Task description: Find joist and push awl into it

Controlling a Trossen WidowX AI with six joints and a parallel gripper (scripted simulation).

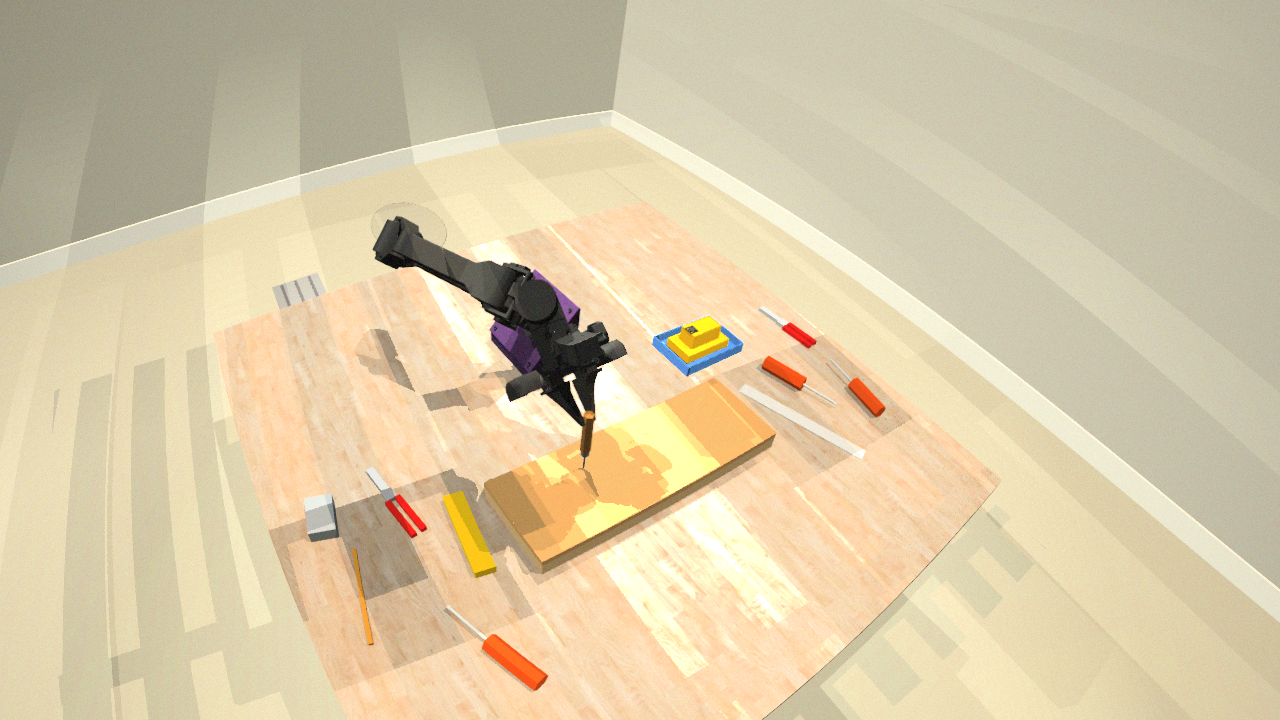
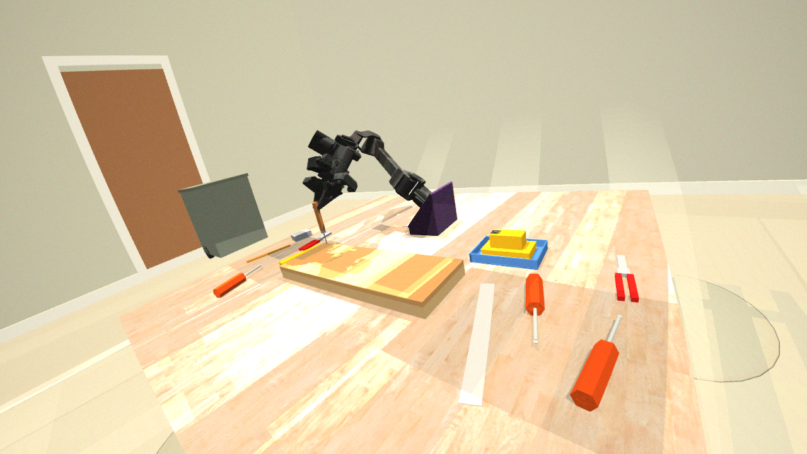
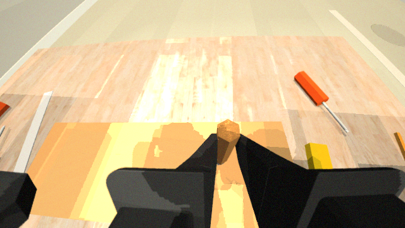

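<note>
Right now my gripper tip is 50 mm above the awl. Round my gripper tip: yellow level 210 mm to the right, 180 mm below; grey block 120 mm behind, 440 mm to the right, 180 mm below; pencil 40 mm ahead, 410 mm to the right, 190 mm below.
</note>
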